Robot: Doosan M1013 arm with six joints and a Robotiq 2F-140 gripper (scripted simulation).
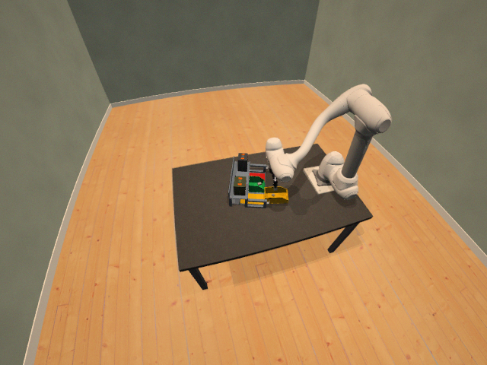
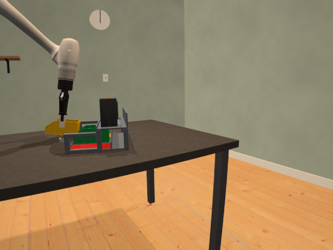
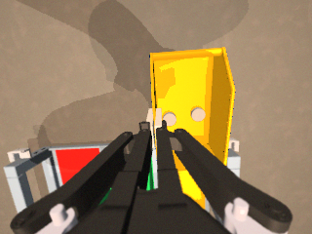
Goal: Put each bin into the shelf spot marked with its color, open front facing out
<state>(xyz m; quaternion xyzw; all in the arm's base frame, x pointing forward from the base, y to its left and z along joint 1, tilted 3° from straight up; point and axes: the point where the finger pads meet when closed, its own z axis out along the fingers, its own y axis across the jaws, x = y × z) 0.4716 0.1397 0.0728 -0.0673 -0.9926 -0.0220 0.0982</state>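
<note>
The yellow bin is 5 cm to the left of my hand and 4 cm below it. Also, from my hand: green bin: 15 cm ahead, 9 cm to the right, 6 cm below.
</note>
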